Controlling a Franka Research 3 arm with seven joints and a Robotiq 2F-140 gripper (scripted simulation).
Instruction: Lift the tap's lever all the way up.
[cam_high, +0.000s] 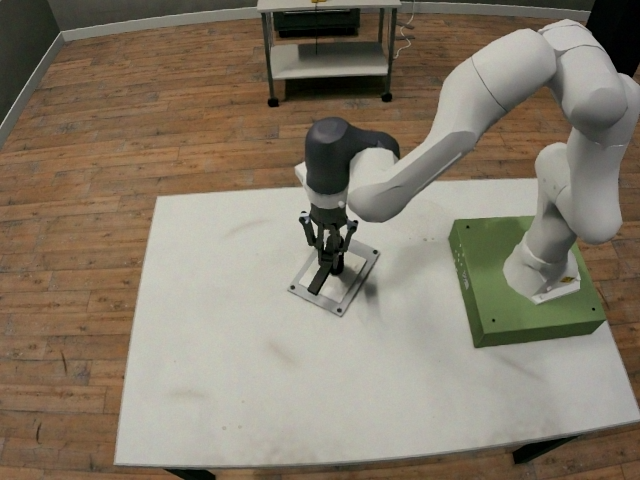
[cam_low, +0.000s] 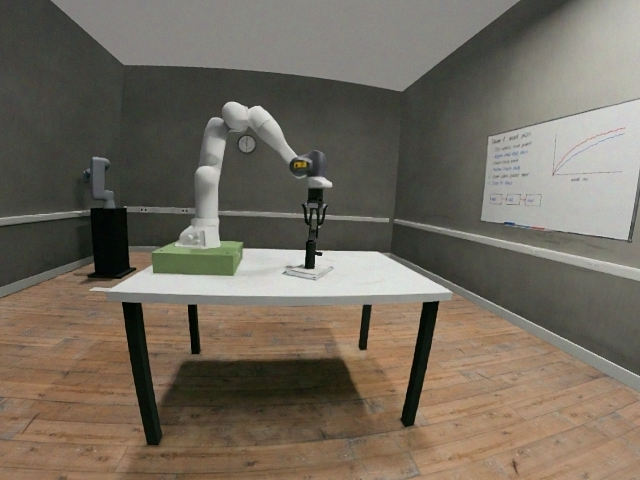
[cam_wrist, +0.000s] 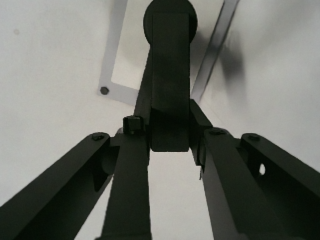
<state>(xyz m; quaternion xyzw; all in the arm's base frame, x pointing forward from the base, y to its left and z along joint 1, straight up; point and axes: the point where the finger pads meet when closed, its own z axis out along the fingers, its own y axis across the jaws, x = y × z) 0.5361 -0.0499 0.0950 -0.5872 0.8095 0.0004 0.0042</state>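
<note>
My gripper is now 1 cm past the dark lever, 3 cm to the left of it and 1 cm above it. From my hand the other things lie so: tap 1 cm behind, 5 cm to the right, 7 cm below.
</note>
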